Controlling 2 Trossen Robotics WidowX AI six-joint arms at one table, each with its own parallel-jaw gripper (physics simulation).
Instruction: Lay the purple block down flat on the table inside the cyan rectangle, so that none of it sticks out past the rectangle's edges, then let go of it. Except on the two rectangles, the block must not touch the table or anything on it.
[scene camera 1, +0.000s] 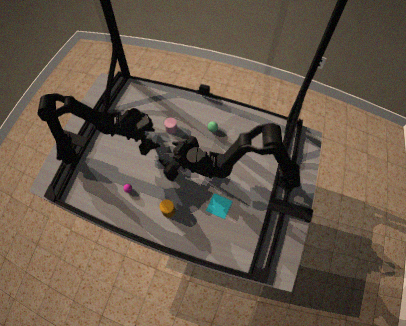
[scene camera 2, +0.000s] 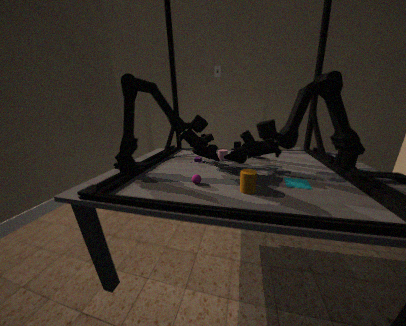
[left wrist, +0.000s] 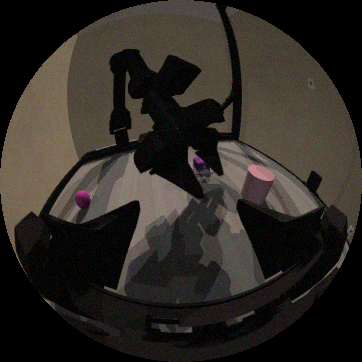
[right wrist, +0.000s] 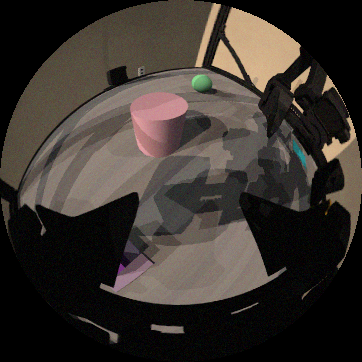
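Where they show: left gripper, fingertip midpoint: (scene camera 1: 165, 151) (scene camera 2: 227, 155) (left wrist: 189, 205) (right wrist: 296, 171); right gripper, fingertip midpoint: (scene camera 1: 157, 138) (scene camera 2: 214, 159) (left wrist: 213, 184) (right wrist: 191, 197); left arm's base, link origin: (scene camera 1: 287, 182) (scene camera 2: 344, 165); right arm's base, link origin: (scene camera 1: 69, 157) (scene camera 2: 127, 171) (left wrist: 122, 144).
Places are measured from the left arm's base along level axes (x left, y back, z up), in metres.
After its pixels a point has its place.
The purple block (scene camera 2: 198, 159) {z -0.004, x 0.138, y -0.654 m} (left wrist: 199, 163) {z -0.002, x 0.132, y -0.648 m} (right wrist: 121, 268) {z 0.000, x 0.138, y -0.649 m} is at the lilac rectangle (right wrist: 133, 274) {z -0.018, x 0.151, y -0.653 m}; in the right wrist view a finger covers much of it. In scene camera 1 the block does not show, with the right arm over that area. My right gripper (scene camera 1: 150, 146) (left wrist: 213, 184) {z -0.001, x 0.120, y -0.567 m} (right wrist: 191, 197) {z -0.001, x 0.120, y -0.567 m} is open and empty, above the table, with the block toward its left finger in its own wrist view. My left gripper (scene camera 1: 162, 167) (left wrist: 189, 205) {z 0.045, x 0.167, y -0.480 m} is open and empty above the middle of the table. The cyan rectangle (scene camera 1: 219, 206) {z -0.018, x 0.227, y -0.190 m} (scene camera 2: 298, 183) {z -0.018, x 0.229, y -0.187 m} lies flat, apart from both grippers.
A pink cylinder (scene camera 1: 170, 125) {z 0.033, x 0.052, y -0.541 m} (left wrist: 257, 185) {z 0.020, x 0.057, y -0.531 m} (right wrist: 159, 127) {z 0.025, x 0.064, y -0.563 m} stands near the right gripper. A green ball (scene camera 1: 213, 126) {z 0.023, x -0.047, y -0.388 m} (right wrist: 202, 83) {z 0.010, x -0.039, y -0.410 m} lies behind. An orange cylinder (scene camera 1: 167, 208) {z 0.050, x 0.355, y -0.336 m} (scene camera 2: 248, 181) {z 0.027, x 0.375, y -0.338 m} and a magenta ball (scene camera 1: 127, 188) {z 0.015, x 0.374, y -0.526 m} (scene camera 2: 196, 179) {z 0.005, x 0.384, y -0.523 m} are nearer the front. The two grippers are close together.
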